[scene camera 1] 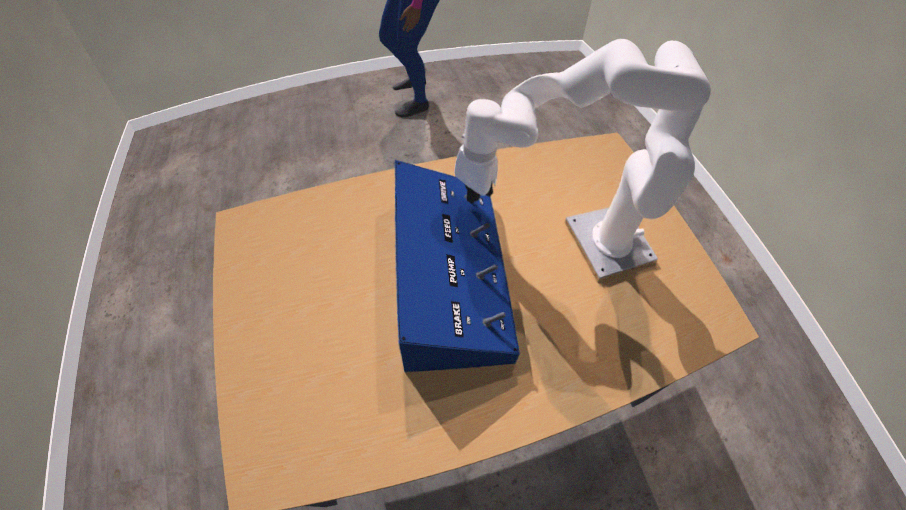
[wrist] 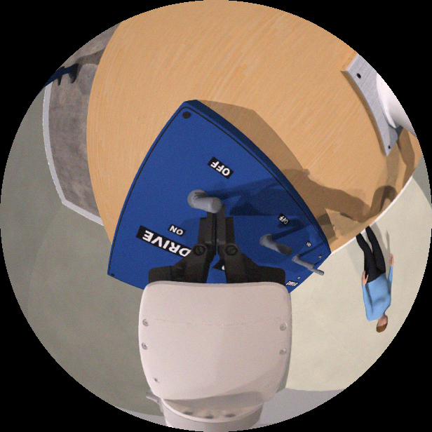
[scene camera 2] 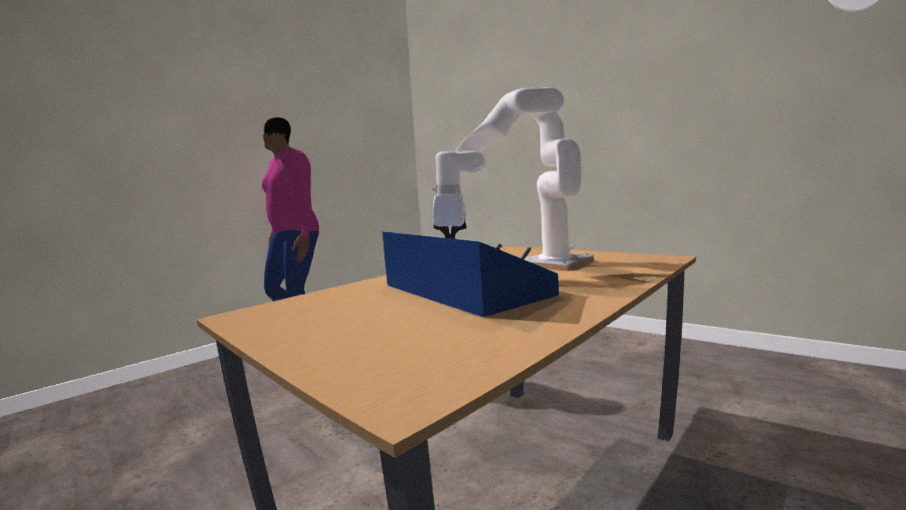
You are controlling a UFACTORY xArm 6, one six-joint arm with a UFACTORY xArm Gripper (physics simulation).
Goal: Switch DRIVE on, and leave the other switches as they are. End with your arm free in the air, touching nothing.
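Places are measured from the arm's base along level axes (x ahead, y up, z right), in metres.
Pixels of known places: gripper, fingertip midpoint: (scene camera 1: 472,199); arm's base, origin of the base link: (scene camera 1: 612,239) (scene camera 2: 556,257).
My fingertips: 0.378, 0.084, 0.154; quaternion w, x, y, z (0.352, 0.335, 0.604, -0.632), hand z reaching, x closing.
For each thing: its middle in the pictures, then the offset to it from my fingertips, as dx, dy, dz. Level surfaces: height alone.
- blue sloped console, body centre: (scene camera 1: 446,262) (scene camera 2: 459,270) +0.105, -0.043, -0.145
- FEED lever, body centre: (scene camera 1: 481,228) +0.008, +0.006, -0.100
- PUMP lever, body centre: (scene camera 1: 488,270) +0.028, +0.006, -0.219
- BRAKE lever, body centre: (scene camera 1: 495,318) +0.048, +0.006, -0.337
- wooden table, its level: dy -0.106
The blue sloped console (scene camera 1: 424,272) (scene camera 2: 437,272) (wrist: 150,195) carries four lever switches. The DRIVE lever (wrist: 204,201) is grey and appears to lean to its OFF side; the arm hides it in scene camera 1. The FEED lever (scene camera 1: 479,231) (wrist: 277,245), PUMP lever (scene camera 1: 486,273) and BRAKE lever (scene camera 1: 493,320) lean towards their OFF labels. My gripper (scene camera 1: 472,196) (scene camera 2: 448,235) (wrist: 216,213) is shut and empty. Its fingertips are right at the DRIVE lever's free end, on the side of the ON label (wrist: 176,230); whether they touch is unclear. The console hides the fingertips in scene camera 2.
The console stands on a wooden table (scene camera 1: 304,304) (scene camera 2: 355,354) (wrist: 240,55). My arm's base plate (scene camera 1: 624,262) (scene camera 2: 580,258) (wrist: 367,100) is on the console's lever side. One person (scene camera 1: 412,57) (scene camera 2: 290,196) stands beyond the table; another (wrist: 376,290) shows in the wrist view.
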